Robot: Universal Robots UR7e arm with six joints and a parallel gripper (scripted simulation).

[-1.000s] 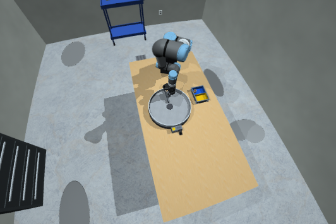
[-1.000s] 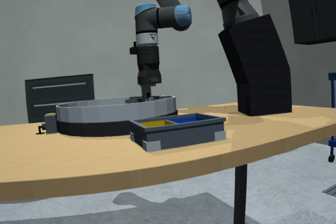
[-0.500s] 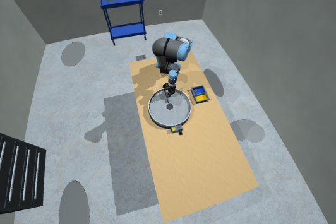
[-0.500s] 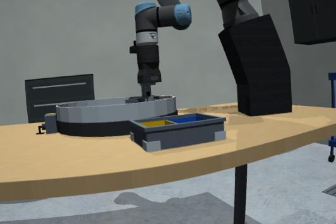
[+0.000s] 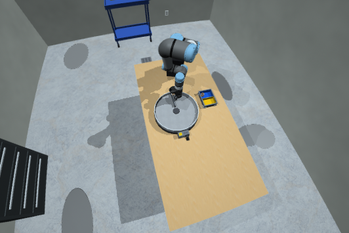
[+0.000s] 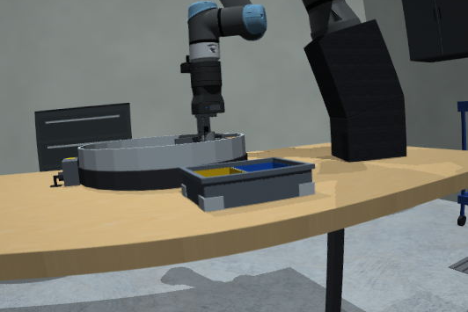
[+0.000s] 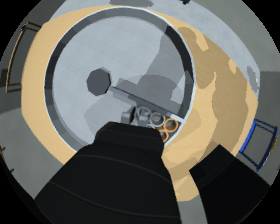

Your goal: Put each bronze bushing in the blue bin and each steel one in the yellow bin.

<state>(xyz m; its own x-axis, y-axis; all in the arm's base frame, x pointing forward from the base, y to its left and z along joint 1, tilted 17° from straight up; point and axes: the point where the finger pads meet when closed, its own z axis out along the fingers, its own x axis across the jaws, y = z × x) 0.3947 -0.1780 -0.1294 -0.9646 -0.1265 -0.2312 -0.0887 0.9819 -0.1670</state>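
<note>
Now: the grey two-part tray 100 mm ahead of my hand, 330 mm to the left of it and 70 mm below it. Also, from my hand: round grey turntable 110 mm ahead, 40 mm to the right, 40 mm below.
</note>
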